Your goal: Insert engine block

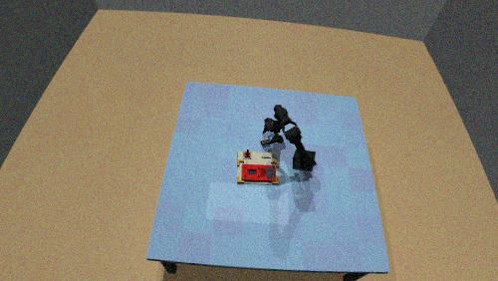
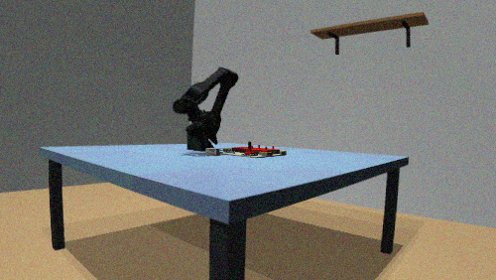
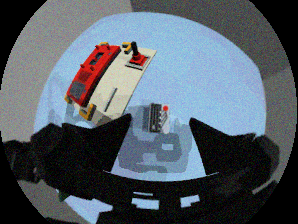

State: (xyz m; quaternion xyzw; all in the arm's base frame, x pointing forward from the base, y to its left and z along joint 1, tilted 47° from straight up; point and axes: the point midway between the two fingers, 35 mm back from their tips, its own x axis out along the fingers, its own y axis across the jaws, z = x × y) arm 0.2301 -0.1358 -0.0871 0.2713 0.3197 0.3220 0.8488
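Now: the engine block 30 mm below my gripper tip and 10 mm to the left of it.
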